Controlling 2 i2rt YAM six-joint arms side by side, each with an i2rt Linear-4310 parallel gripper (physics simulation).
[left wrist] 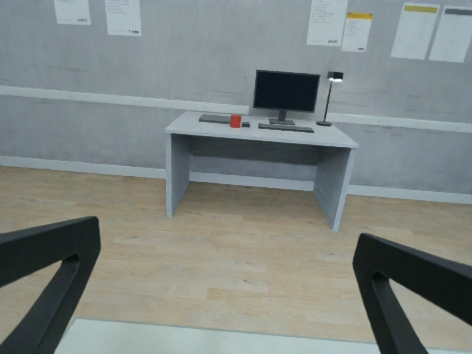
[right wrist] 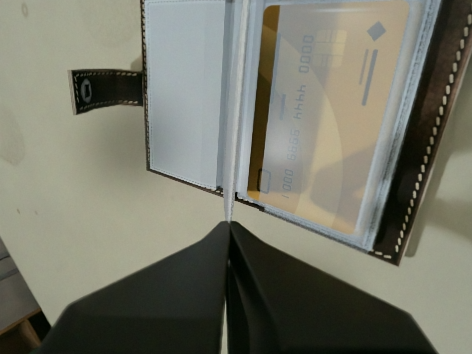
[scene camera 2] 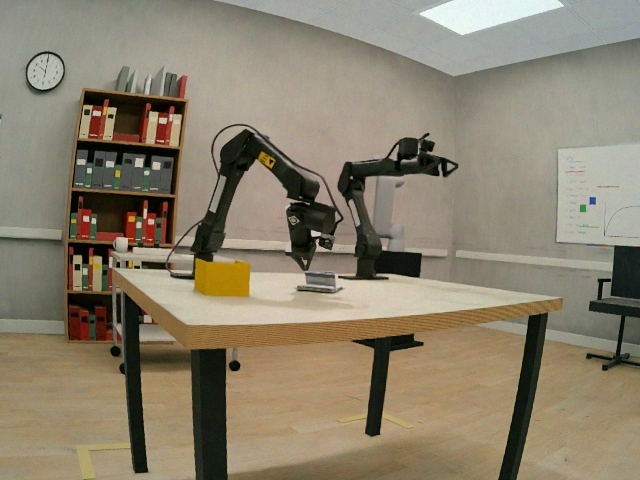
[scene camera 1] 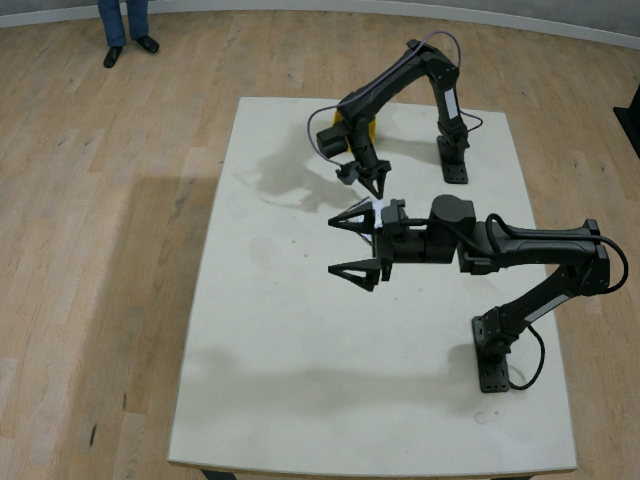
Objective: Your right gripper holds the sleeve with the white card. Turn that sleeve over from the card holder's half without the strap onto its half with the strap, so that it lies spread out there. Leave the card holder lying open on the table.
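The card holder (scene camera 2: 319, 289) (right wrist: 420, 145) lies open on the table. In the right wrist view its strap (right wrist: 109, 89) points left from the half with pale, cardless pockets; the other half bears a gold card (right wrist: 320, 115) in a clear sleeve. The sleeve (scene camera 2: 320, 279) (right wrist: 237, 100) stands upright along the middle, seen edge-on in the right wrist view, so its white card's face is hidden there. My right gripper (scene camera 1: 379, 197) (scene camera 2: 306, 269) (right wrist: 228, 236) is shut on that sleeve's near end. My left gripper (scene camera 1: 329, 245) (left wrist: 229, 240) is open and empty, raised above the table; it partly covers the holder in scene camera 1.
A yellow open box (scene camera 1: 372, 129) (scene camera 2: 222, 279) stands on the table by the right arm, partly hidden under it in scene camera 1. The left forearm reaches over the table, close beside the right gripper in scene camera 1. A desk (left wrist: 172, 175) stands beyond the table.
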